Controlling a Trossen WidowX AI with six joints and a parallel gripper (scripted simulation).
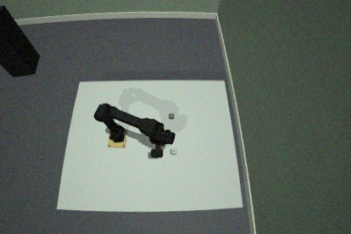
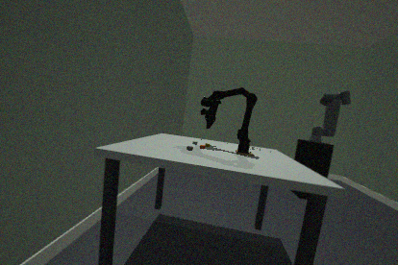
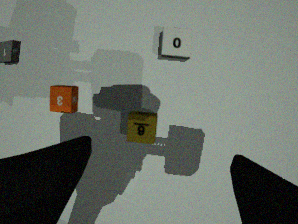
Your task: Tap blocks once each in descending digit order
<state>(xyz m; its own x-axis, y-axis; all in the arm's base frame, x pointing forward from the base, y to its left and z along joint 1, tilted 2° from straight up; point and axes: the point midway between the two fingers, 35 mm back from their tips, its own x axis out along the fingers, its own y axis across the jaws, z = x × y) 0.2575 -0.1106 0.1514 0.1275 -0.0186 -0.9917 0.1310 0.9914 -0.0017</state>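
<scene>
The yellow block lies 12 cm below my gripper tip, 3 cm to the left of it and 1 cm behind it. From my gripper tip the other things lie so: orange block 13 cm to the left, 12 cm below, 2 cm ahead; then white block 12 cm below, 8 cm ahead, 1 cm to the right; then grey block 23 cm to the left, 12 cm below, 10 cm ahead.
</scene>
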